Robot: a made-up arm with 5 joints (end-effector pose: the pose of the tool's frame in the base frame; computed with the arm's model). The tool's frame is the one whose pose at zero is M.
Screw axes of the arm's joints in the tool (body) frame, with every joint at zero. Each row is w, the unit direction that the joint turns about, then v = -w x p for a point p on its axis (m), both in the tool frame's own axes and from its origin. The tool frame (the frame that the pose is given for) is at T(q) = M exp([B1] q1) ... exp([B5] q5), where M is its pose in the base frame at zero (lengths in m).
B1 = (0, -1, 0, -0.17, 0, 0.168)
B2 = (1, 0, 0, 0, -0.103, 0.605)
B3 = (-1, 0, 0, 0, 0.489, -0.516)
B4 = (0, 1, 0, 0.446, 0, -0.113)
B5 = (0, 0, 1, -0.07, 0.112, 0)
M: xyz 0.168 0.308 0.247 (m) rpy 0 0 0 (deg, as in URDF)
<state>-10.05 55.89 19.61 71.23 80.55</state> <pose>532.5 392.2 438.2 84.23 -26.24 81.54</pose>
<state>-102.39 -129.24 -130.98 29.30 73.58</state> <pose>639.6 -92.9 -312.5 132.95 12.55 99.40</pose>
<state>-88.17 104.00 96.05 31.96 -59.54</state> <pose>667.6 387.6 -293.2 -124.05 26.24 -114.44</pose>
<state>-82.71 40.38 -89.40 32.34 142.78</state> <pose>-106.4 -648.5 -121.4 146.08 -43.77 -81.61</pose>
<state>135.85 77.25 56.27 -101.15 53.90</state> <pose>105.6 650.4 -366.4 138.58 42.39 132.16</pose>
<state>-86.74 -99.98 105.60 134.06 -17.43</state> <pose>593.0 -969.5 -175.6 160.43 -43.65 51.49</pose>
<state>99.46 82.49 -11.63 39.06 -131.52</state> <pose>-438.1 -326.8 328.3 47.01 22.34 -23.10</pose>
